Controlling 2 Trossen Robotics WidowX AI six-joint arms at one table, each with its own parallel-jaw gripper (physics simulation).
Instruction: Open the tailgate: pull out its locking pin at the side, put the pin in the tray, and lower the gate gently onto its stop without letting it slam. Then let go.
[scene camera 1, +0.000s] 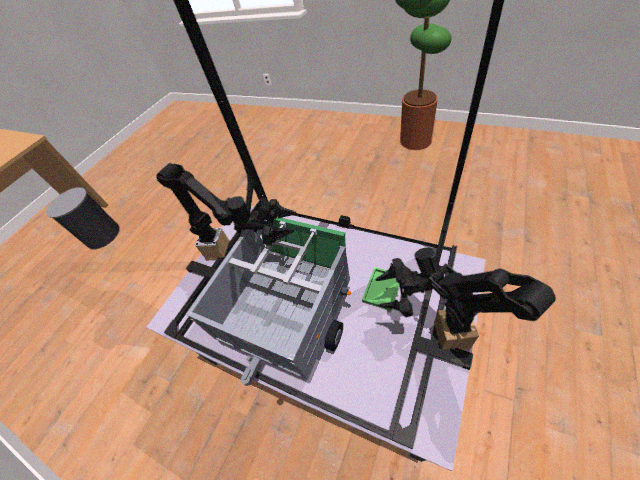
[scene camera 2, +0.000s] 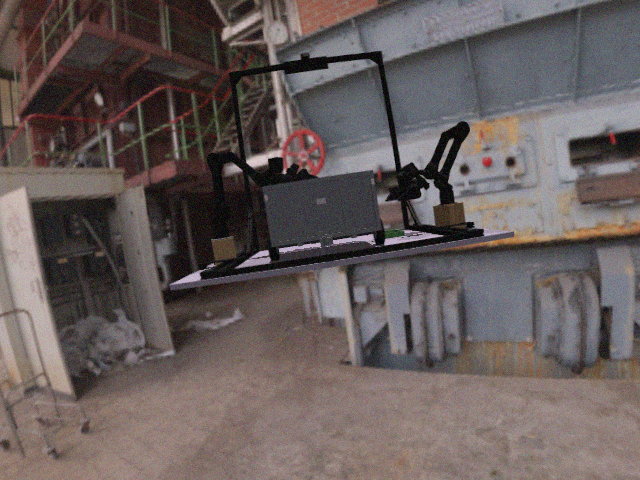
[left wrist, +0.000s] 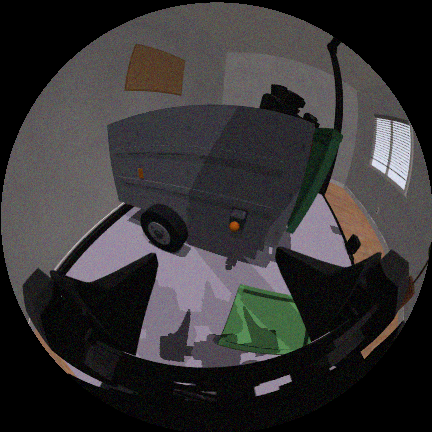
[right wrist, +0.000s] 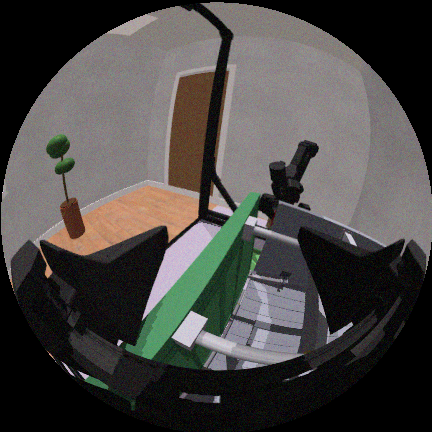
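Pixels of known places: left gripper, fingertip midpoint: (scene camera 1: 377, 292) (scene camera 2: 391, 200) (left wrist: 217, 257); right gripper, fingertip midpoint: (scene camera 1: 295, 221) (left wrist: 305, 117) (right wrist: 236, 233); left arm's base, link origin: (scene camera 1: 458, 323) (scene camera 2: 447, 204); right arm's base, link origin: (scene camera 1: 208, 236) (scene camera 2: 221, 237).
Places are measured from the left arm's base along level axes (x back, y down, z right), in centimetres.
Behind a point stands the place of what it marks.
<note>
The grey trailer's green tailgate (scene camera 1: 330, 242) @(z 29.2, x -37.6, y -12.3 cm) (left wrist: 320, 170) @(z 26.9, x -33.0, y -10.1 cm) (right wrist: 200, 282) @(z 36.7, x -50.9, y -17.1 cm) stands upright at its far end. The pin's orange knob (scene camera 1: 348, 292) @(z 15.1, x -33.6, y -0.6 cm) (left wrist: 234, 226) @(z 15.1, x -32.8, y -0.5 cm) shows at the trailer's side near the gate; its shaft is hidden. The green tray (scene camera 1: 369, 295) @(z 18.9, x -25.9, y 10.8 cm) (scene camera 2: 395, 233) @(z 13.7, x -22.5, y 10.0 cm) (left wrist: 230, 335) @(z 14.1, x -19.9, y 10.8 cm) lies on the table to the right of the trailer, with shadows across it. My left gripper (scene camera 1: 387, 291) @(z 11.3, x -24.0, y -5.3 cm) (left wrist: 217, 257) @(z 11.3, x -24.0, y -5.3 cm) is open and empty above the tray area, facing the trailer's side, apart from the knob. My right gripper (scene camera 1: 285, 223) @(z 34.7, x -48.9, y -19.8 cm) (right wrist: 236, 233) @(z 34.7, x -48.9, y -19.8 cm) is open, its fingers on either side of the gate's top edge, holding nothing.
The grey trailer body (scene camera 1: 232, 294) @(z 18.3, x -76.2, y -2.9 cm) (scene camera 2: 320, 209) @(z -2.1, x -67.2, y -5.6 cm) (left wrist: 200, 145) @(z 10.4, x -38.9, y -10.1 cm) fills the table's middle. Pale bars (scene camera 1: 299, 258) @(z 20.6, x -47.8, y -17.1 cm) (right wrist: 225, 346) @(z 35.4, x -55.1, y -16.9 cm) run from the gate into the trailer. A wheel (scene camera 1: 334, 335) @(z 0.8, x -39.9, y 1.6 cm) (left wrist: 164, 228) @(z 3.8, x -38.3, y 4.4 cm) stands at its side. A black frame post (scene camera 1: 471, 113) @(z 35.7, x 5.1, y -50.6 cm) rises behind the left arm.
</note>
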